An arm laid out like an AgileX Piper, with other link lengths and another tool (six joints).
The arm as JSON. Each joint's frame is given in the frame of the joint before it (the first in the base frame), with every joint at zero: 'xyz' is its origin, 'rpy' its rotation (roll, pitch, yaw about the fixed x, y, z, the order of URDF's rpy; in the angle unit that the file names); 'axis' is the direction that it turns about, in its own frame. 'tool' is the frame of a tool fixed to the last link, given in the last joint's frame.
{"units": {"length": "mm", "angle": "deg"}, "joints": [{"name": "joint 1", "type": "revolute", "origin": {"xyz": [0.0, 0.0, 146.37], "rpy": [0.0, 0.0, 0.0]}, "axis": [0.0, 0.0, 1.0]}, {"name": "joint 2", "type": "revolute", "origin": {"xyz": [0.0, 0.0, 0.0], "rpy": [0.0, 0.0, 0.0]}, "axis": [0.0, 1.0, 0.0]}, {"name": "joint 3", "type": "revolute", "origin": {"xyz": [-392.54, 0.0, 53.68], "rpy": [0.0, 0.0, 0.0]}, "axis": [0.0, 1.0, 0.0]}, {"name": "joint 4", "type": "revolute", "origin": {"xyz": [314.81, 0.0, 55.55], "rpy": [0.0, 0.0, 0.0]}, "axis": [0.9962, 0.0, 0.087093]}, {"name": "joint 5", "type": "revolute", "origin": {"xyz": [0.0, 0.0, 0.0], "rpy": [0.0, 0.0, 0.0]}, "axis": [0.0, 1.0, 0.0]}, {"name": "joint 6", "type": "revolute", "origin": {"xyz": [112.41, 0.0, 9.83], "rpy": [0.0, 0.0, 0.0]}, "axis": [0.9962, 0.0, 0.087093]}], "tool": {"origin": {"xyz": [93.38, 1.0, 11.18], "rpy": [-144.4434, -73.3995, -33.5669]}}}
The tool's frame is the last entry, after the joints.
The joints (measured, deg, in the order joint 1, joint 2, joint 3, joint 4, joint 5, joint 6), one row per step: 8.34 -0.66 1.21 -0.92 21.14 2.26; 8.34 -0.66 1.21 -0.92 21.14 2.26; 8.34 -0.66 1.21 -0.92 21.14 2.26; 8.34 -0.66 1.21 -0.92 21.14 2.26; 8.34 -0.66 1.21 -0.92 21.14 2.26; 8.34 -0.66 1.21 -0.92 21.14 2.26; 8.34 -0.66 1.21 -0.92 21.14 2.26; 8.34 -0.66 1.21 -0.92 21.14 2.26; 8.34 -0.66 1.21 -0.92 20.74 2.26; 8.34 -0.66 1.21 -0.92 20.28 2.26; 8.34 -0.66 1.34 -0.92 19.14 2.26; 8.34 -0.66 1.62 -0.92 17.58 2.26; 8.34 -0.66 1.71 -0.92 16.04 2.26; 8.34 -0.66 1.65 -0.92 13.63 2.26; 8.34 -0.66 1.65 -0.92 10.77 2.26; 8.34 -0.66 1.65 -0.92 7.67 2.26; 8.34 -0.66 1.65 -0.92 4.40 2.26; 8.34 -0.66 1.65 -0.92 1.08 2.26
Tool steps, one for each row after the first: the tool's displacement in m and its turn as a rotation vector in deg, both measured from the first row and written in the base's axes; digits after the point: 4 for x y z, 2 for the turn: 0.0000 0.0000 0.0000 0.00 0.00 0.00; 0.0000 0.0000 0.0000 0.00 0.00 0.00; 0.0000 0.0000 0.0000 0.00 0.00 0.00; 0.0000 0.0000 0.0000 0.00 0.00 0.00; 0.0000 0.0000 0.0000 0.00 0.00 0.00; 0.0000 0.0000 0.0000 0.00 0.00 0.00; 0.0000 0.0000 0.0000 0.00 0.00 0.00; 0.0004 0.0001 0.0014 0.06 -0.40 0.01; 0.0008 0.0002 0.0030 0.12 -0.85 0.01; 0.0018 0.0004 0.0058 0.27 -1.85 0.03; 0.0031 0.0007 0.0088 0.45 -3.12 0.06; 0.0042 0.0009 0.0134 0.66 -4.55 0.08; 0.0057 0.0013 0.0225 1.02 -7.00 0.12; 0.0070 0.0016 0.0327 1.43 -9.83 0.17; 0.0078 0.0019 0.0439 1.87 -12.89 0.22; 0.0080 0.0021 0.0557 2.34 -16.13 0.27; 0.0076 0.0023 0.0677 2.82 -19.41 0.32
